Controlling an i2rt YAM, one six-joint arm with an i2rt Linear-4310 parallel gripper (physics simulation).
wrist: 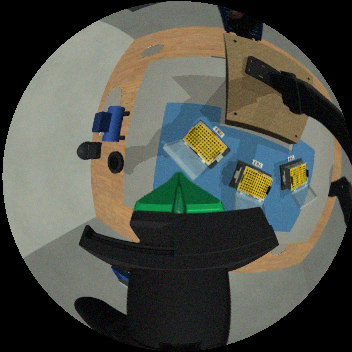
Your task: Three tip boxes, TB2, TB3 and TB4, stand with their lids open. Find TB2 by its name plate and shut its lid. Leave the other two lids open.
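Places are measured from the arm's base along level axes (x left, y back, z up), in centimetres.
Pixels of known places: gripper, fingertip midpoint: (178,176); arm's base at its link origin: (277,80).
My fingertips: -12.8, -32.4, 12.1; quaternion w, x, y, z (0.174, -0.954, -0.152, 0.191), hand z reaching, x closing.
Observation:
For each thing: its top centre in the pictures, then the offset to it from my fingertips, as dx, dy, dz. Level surfaces: height alone.
- TB2 at its top centre: (256,185) +19.5, +1.0, -23.9
- TB3 at its top centre: (203,141) -2.0, +5.7, -23.9
- TB4 at its top centre: (301,176) +38.5, +13.1, -23.9
- blue mat at its surface level: dz -31.3
My gripper (178,176) is shut and empty, its green fingers together at the lower middle of the wrist view, apart from all the boxes. TB2 (254,183) is the middle box, with yellow tips and its name plate (257,163) behind it. Its clear lid (249,201) stands open toward the near side, its lower part hidden by the gripper body. TB3 (205,144) is the left box, its clear lid (185,161) open to the lower left. TB4 (299,176) is the small-looking box at the right, its clear lid (304,196) open. The plates are blurred.
The boxes stand on a blue mat (172,117) on the table. A brown board (260,107) with a black arm (300,95) over it is at the upper right. A blue cylinder device (114,124), a black round object (89,150) and a black ring (111,162) are at the left.

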